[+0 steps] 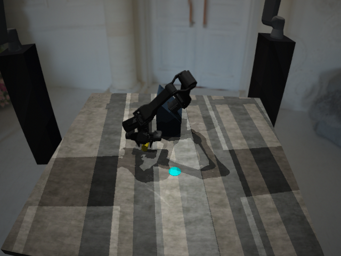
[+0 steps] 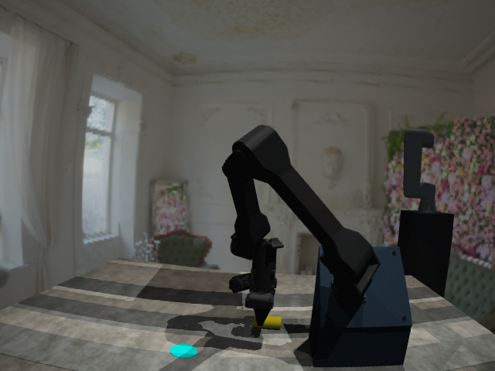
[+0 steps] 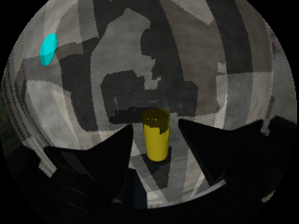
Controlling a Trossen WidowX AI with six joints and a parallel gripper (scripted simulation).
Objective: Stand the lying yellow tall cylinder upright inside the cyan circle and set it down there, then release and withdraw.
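Right now my gripper tip is 180 mm short of the cyan circle, 140 mm to the right of it and 20 mm above it. From my gripper tip the other things lie so: yellow tall cylinder: 20 mm behind.
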